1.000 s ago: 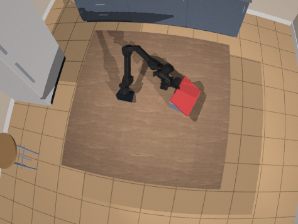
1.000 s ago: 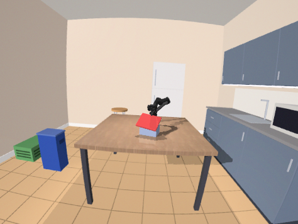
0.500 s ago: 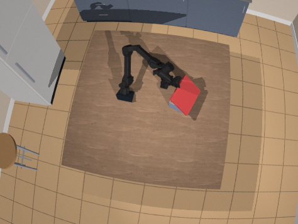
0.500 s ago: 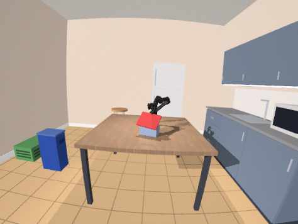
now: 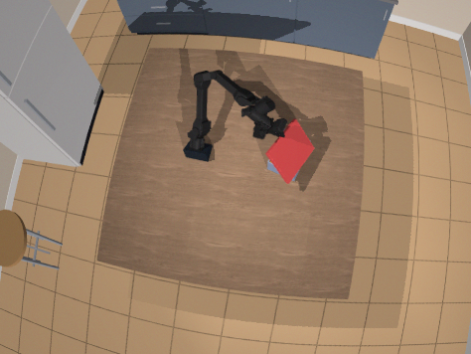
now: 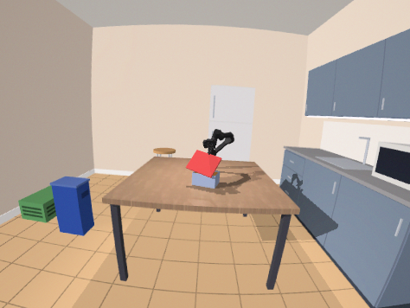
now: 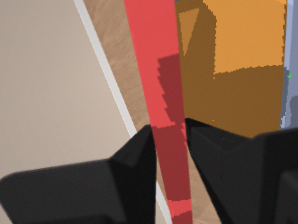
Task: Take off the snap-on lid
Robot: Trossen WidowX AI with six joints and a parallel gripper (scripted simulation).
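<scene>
Now: the red lid 50 mm below my gripper tip, 50 mm ahead of it and 40 mm to the right of it. From my gripper tip the other things lie so: storage box 180 mm below, 40 mm ahead, 10 mm to the right.
</scene>
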